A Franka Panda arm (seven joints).
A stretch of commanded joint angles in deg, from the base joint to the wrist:
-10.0 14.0 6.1 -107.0 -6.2 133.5 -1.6
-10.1 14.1 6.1 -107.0 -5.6 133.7 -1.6
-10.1 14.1 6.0 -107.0 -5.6 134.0 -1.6
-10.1 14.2 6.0 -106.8 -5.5 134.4 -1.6
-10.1 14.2 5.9 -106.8 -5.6 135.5 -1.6
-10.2 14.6 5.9 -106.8 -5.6 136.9 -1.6
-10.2 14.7 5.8 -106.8 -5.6 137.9 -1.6
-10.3 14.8 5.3 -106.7 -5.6 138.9 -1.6
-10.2 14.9 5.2 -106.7 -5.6 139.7 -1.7
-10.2 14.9 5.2 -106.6 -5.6 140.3 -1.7
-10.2 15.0 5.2 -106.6 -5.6 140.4 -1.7
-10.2 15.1 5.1 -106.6 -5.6 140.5 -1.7
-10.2 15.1 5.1 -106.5 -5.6 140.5 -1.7
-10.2 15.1 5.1 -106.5 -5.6 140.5 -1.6
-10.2 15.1 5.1 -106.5 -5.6 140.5 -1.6
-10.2 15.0 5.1 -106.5 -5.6 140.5 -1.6
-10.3 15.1 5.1 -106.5 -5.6 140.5 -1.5
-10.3 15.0 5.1 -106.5 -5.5 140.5 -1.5
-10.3 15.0 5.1 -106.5 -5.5 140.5 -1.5
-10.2 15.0 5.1 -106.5 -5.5 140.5 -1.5
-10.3 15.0 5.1 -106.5 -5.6 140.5 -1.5
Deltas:
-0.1 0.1 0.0 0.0 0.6 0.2 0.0
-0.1 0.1 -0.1 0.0 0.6 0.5 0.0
-0.1 0.2 -0.1 0.2 0.7 0.9 0.0
-0.1 0.2 -0.2 0.2 0.6 2.0 0.0
-0.2 0.6 -0.2 0.2 0.6 3.4 0.0
-0.2 0.7 -0.3 0.2 0.6 4.4 0.0
-0.3 0.8 -0.8 0.3 0.6 5.4 0.0
-0.2 0.9 -0.9 0.3 0.6 6.2 -0.1
-0.2 0.9 -0.9 0.4 0.6 6.8 -0.1
-0.2 1.0 -0.9 0.4 0.6 6.9 -0.1
-0.2 1.1 -1.0 0.4 0.6 7.0 -0.1
-0.2 1.1 -1.0 0.5 0.6 7.0 -0.1
-0.2 1.1 -1.0 0.5 0.6 7.0 0.0
-0.2 1.1 -1.0 0.5 0.6 7.0 0.0
-0.2 1.0 -1.0 0.5 0.6 7.0 0.0
-0.3 1.1 -1.0 0.5 0.6 7.0 0.1
-0.3 1.0 -1.0 0.5 0.7 7.0 0.1
-0.3 1.0 -1.0 0.5 0.7 7.0 0.1
-0.2 1.0 -1.0 0.5 0.7 7.0 0.1
-0.3 1.0 -1.0 0.5 0.6 7.0 0.1

